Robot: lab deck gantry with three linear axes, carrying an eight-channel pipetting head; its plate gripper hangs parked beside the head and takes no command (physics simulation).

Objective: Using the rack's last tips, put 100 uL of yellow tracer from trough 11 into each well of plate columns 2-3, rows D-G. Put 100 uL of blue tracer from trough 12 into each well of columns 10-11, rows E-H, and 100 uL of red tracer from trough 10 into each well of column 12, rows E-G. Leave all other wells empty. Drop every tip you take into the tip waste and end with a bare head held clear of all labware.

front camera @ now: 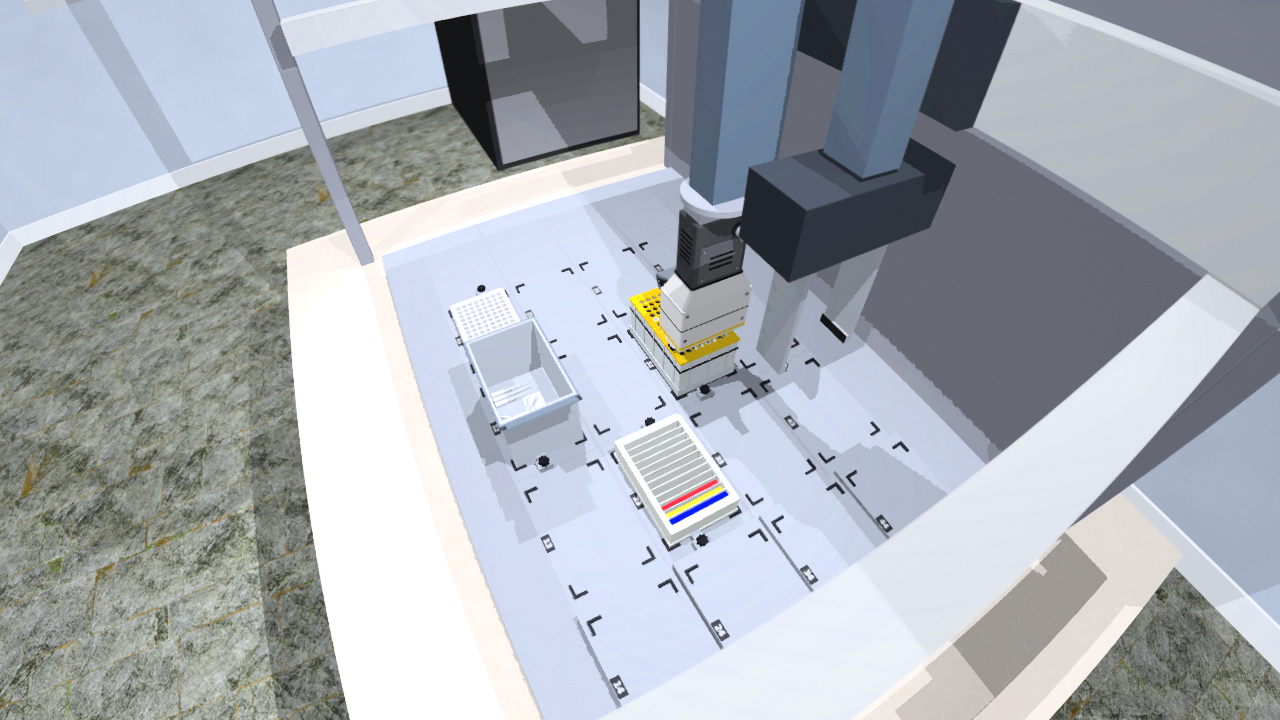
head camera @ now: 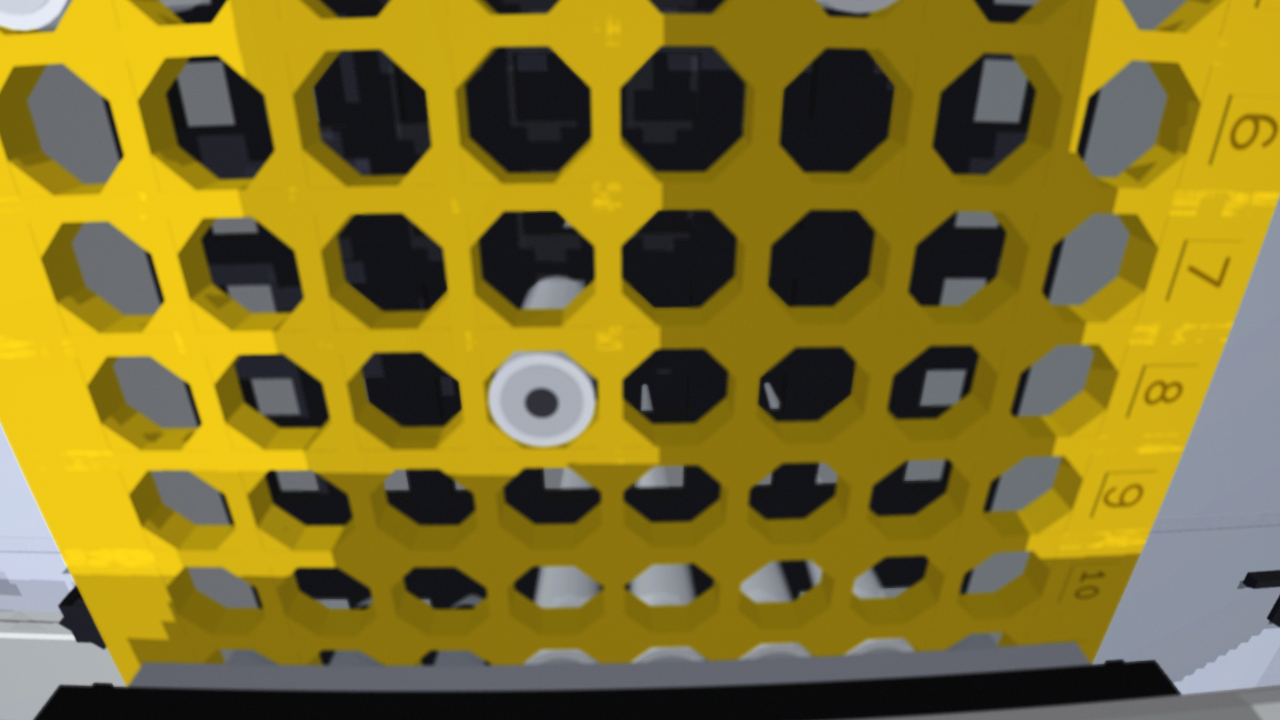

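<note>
The white pipetting head (front camera: 705, 313) is low over the yellow-topped tip rack (front camera: 707, 370) (head camera: 608, 340). In the head camera a lone tip (head camera: 541, 400) sits in column 8, and pale round tops show in several holes by the head's black edge (head camera: 626, 704); whether the head carries tips is hidden. The plate gripper (front camera: 809, 347) hangs beside the head with its fingers apart and empty. The white plate (front camera: 454, 316) is behind the tip waste (front camera: 538, 414), where tips (front camera: 514, 394) lie; its well contents are too small to tell. The trough block shows red (front camera: 690, 496), yellow (front camera: 695, 500) and blue (front camera: 699, 508) strips.
The trough block (front camera: 626, 458) stands in front of the tip rack. The dark gripper carriage (front camera: 805, 223) is right of the head. A frame post (front camera: 322, 152) rises at the deck's back left corner, and a pale beam (front camera: 1029, 492) crosses the front right.
</note>
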